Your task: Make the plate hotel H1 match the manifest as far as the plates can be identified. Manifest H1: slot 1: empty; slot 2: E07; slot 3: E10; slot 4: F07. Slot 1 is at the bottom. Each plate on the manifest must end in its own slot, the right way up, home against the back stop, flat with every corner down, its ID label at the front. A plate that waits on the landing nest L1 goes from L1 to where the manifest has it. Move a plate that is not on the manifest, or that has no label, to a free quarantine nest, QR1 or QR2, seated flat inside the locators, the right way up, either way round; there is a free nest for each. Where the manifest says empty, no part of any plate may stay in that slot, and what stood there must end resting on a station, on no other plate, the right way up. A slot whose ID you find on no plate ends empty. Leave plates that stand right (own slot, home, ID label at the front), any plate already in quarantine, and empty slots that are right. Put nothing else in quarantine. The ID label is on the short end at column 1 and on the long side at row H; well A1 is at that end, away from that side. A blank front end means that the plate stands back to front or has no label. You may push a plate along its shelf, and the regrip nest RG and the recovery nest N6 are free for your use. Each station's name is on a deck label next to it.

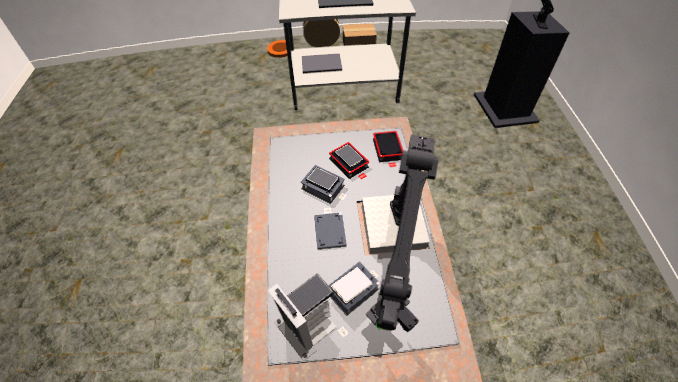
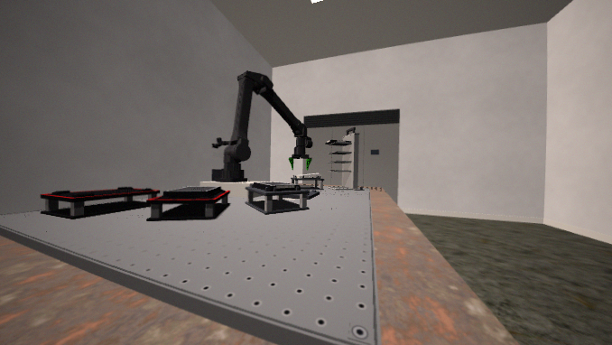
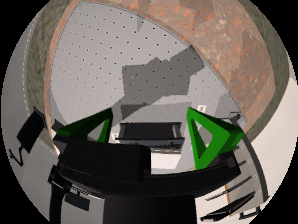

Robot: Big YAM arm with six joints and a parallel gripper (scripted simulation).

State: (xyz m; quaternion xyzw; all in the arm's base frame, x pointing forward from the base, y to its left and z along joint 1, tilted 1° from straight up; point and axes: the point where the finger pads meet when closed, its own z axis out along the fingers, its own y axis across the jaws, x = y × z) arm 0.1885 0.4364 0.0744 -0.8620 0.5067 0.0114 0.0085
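My gripper is now 9 cm short of the white plate, 15 cm to the left of it and 4 cm above it. Round my hand: plate hotel H1 (31 cm ahead, 2 cm to the right, 4 cm above); N6 deck label (12 cm ahead, 54 cm to the right, 11 cm below); H1 deck label (15 cm ahead, 11 cm below).
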